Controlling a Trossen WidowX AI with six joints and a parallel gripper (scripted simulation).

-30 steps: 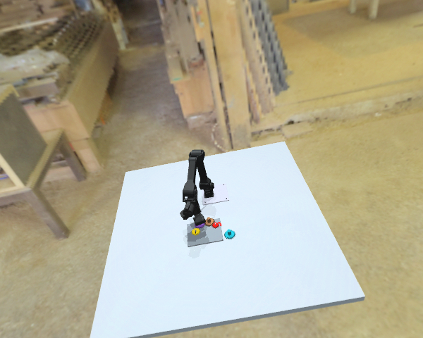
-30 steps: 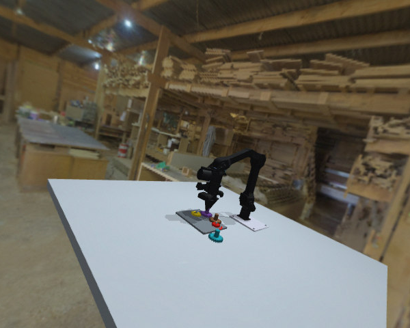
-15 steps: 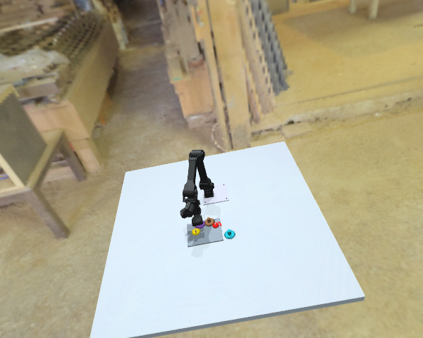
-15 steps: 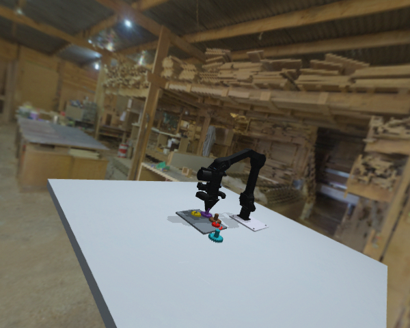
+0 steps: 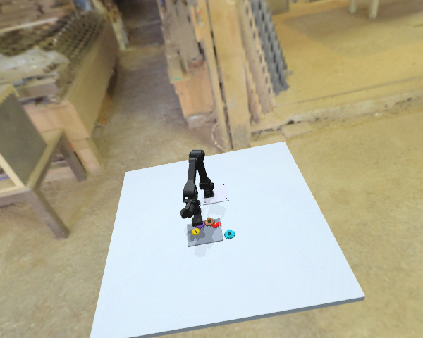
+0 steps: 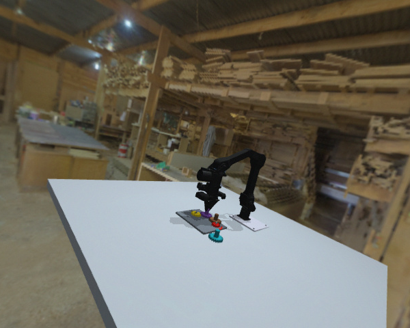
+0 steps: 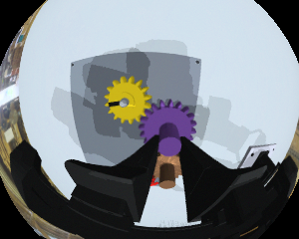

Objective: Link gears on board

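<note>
Now: the purple gear 10 mm below my gripper tip. Round my gripper tip: yellow gear: 50 mm ahead, 30 mm to the right, 20 mm below; brown gear: 60 mm to the left, 20 mm below, 10 mm behind; red gear: 100 mm to the left, 20 mm below, 20 mm ahead.
</note>
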